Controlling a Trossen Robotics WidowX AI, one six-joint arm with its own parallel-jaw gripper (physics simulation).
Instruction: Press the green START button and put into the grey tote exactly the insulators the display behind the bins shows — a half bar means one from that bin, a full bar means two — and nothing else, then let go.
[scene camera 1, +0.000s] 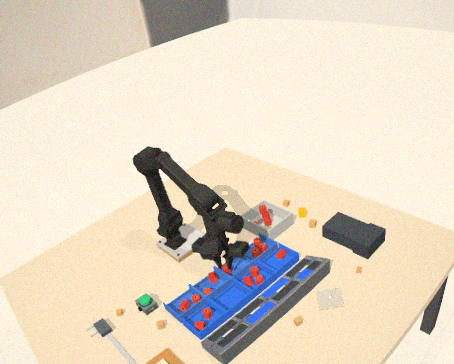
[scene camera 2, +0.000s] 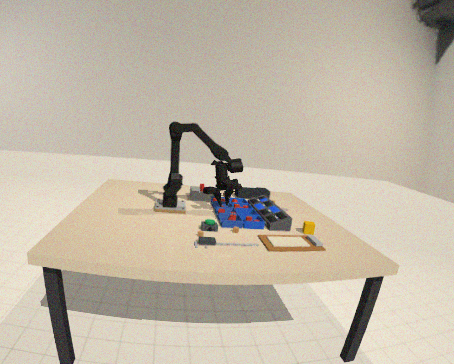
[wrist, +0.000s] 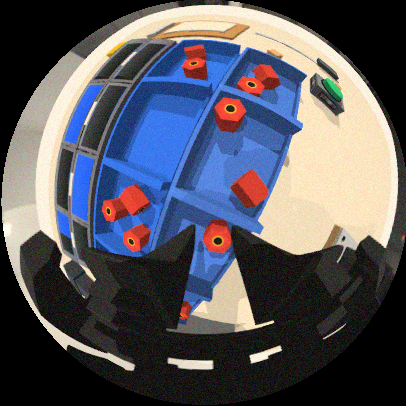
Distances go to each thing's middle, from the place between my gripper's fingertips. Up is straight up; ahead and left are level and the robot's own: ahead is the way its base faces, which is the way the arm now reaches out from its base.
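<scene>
From my hand: display (scene camera 1: 244, 340), 210 mm ahead of it, 30 mm to the right of it. Grey tote (scene camera 1: 281, 219), 10 mm below my hand, 50 mm behind, 280 mm to the left. Black box (scene camera 1: 363, 239), 10 mm below my hand, 270 mm ahead, 370 mm to the left.
</scene>
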